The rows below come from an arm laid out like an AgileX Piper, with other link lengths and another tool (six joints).
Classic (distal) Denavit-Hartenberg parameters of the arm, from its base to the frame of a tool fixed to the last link. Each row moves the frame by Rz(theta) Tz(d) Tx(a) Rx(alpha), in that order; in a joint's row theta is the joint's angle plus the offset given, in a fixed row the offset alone. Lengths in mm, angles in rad.
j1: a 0  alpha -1.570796  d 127.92  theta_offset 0
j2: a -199.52  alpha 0  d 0  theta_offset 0.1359
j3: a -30.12  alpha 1.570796  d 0  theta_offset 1.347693
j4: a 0  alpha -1.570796  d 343.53  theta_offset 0
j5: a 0  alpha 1.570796  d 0  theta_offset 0
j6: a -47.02  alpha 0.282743  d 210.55  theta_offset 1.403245
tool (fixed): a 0  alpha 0  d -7.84  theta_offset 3.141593
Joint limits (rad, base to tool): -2.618..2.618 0..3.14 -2.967..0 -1.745..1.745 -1.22..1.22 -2.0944..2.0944
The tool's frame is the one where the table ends.
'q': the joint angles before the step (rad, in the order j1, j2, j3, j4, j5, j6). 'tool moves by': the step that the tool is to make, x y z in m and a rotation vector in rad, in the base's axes. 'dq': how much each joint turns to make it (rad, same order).
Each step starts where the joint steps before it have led.
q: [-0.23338 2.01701 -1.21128 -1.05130 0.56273 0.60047]
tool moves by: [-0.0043 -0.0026 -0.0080 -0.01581 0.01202 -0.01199]
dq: [-0.00004 0.02455 0.00002 -0.04403 0.01059 0.04565]
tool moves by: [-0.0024 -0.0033 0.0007 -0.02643 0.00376 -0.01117]
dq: [0.00157 0.00816 -0.00011 -0.04334 0.02005 0.03892]
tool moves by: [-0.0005 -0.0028 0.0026 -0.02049 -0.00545 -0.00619]
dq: [-0.00003 0.00250 0.00018 -0.03664 0.01071 0.03293]
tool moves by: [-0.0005 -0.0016 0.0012 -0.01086 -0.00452 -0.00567]
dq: [0.00001 0.00220 0.00000 -0.02094 0.00647 0.02178]
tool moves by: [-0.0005 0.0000 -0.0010 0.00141 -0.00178 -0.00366]
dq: [0.00015 0.00227 0.00005 -0.00186 0.00008 0.00705]
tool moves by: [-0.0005 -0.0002 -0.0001 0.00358 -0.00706 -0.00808]
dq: [-0.00016 0.00005 -0.00009 -0.00002 -0.00010 0.01119]
